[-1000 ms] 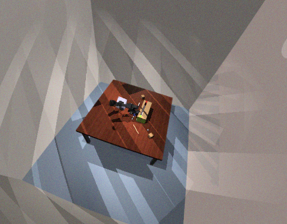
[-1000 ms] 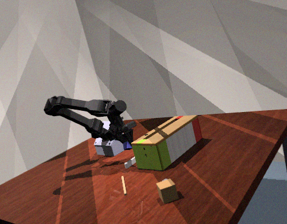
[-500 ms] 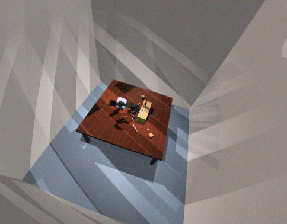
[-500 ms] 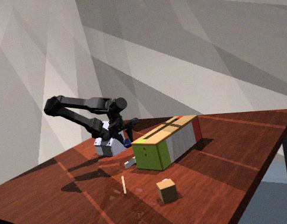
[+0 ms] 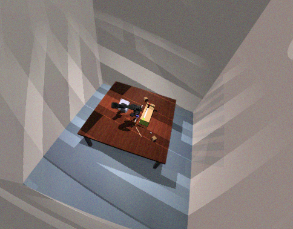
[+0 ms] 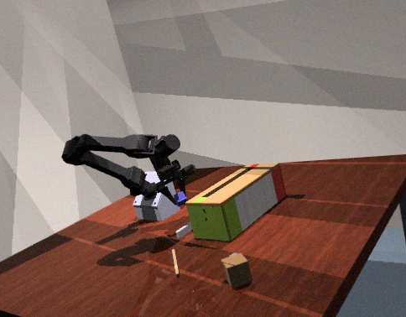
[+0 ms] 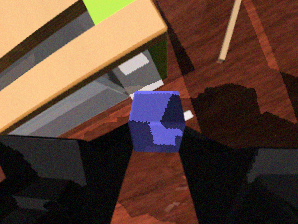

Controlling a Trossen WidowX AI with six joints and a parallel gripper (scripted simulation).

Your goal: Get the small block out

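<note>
Now: gripper tip 10 mm below the blue block. Also, from my gripper tip: box (100 mm ahead, 140 mm to the left, 50 mm below); then thin stick (90 mm ahead, 200 mm to the right, 110 mm below).
</note>
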